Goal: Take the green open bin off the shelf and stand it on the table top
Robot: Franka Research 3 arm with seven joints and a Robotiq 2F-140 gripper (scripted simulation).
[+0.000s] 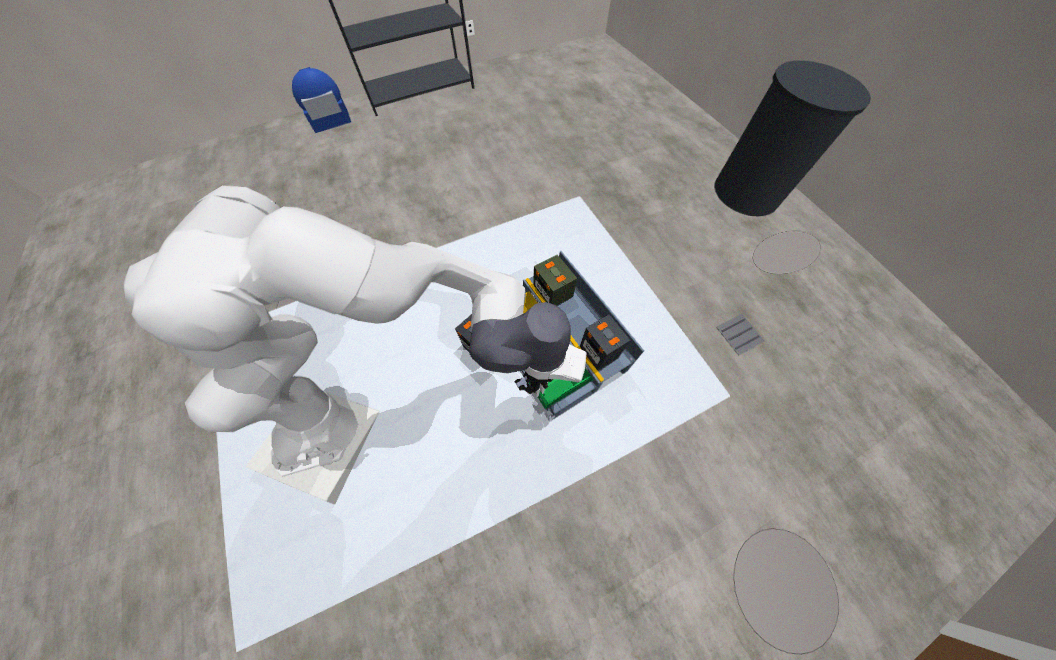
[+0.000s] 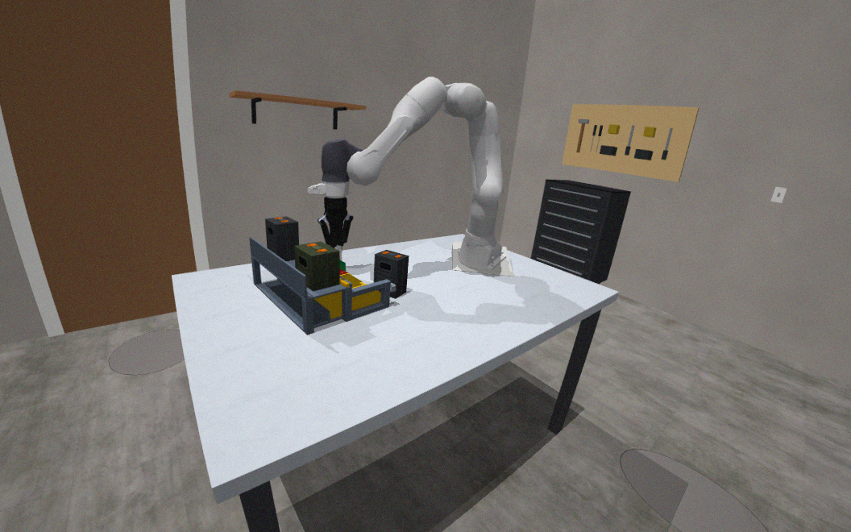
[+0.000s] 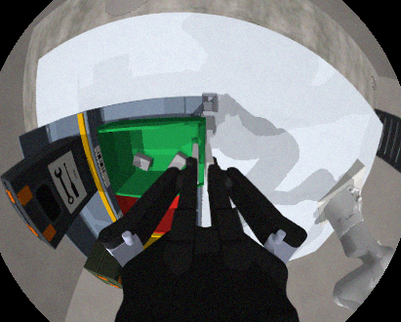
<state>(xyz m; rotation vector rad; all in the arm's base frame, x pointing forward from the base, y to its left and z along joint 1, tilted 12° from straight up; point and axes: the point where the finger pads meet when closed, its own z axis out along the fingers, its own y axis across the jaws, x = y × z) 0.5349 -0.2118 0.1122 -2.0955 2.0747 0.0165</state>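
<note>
The green open bin is 8 cm ahead of my hand and 2 cm below it. The rest, counted from my hand: red bin 9 cm ahead, 11 cm to the left, 4 cm below; then black box 19 cm ahead, 8 cm above; then yellow bin 9 cm ahead, 22 cm to the left, 4 cm below.
</note>
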